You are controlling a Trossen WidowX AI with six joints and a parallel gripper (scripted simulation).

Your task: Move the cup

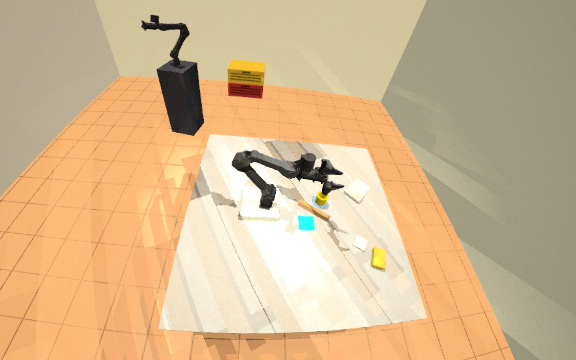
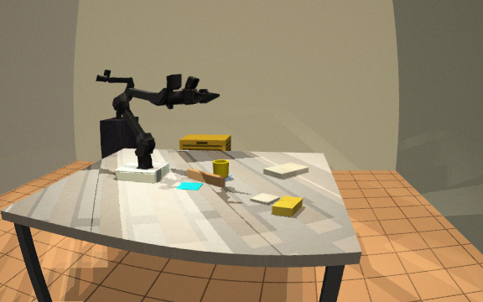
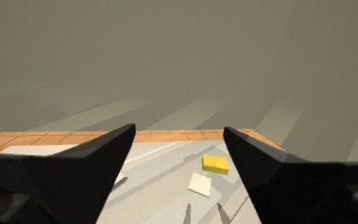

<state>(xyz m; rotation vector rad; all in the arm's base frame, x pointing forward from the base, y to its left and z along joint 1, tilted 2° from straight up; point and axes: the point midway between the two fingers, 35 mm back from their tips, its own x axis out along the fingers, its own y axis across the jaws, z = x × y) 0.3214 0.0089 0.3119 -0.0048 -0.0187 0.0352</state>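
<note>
The yellow cup is 330 mm below my gripper tip, 120 mm to the left of it and 30 mm behind it. The rest, counted from my gripper tip: brown wooden block 350 mm below, 70 mm behind, 30 mm to the left; light blue pad 370 mm below, 120 mm to the left, 30 mm behind; cyan pad 370 mm below, 100 mm behind, 50 mm to the right.
</note>
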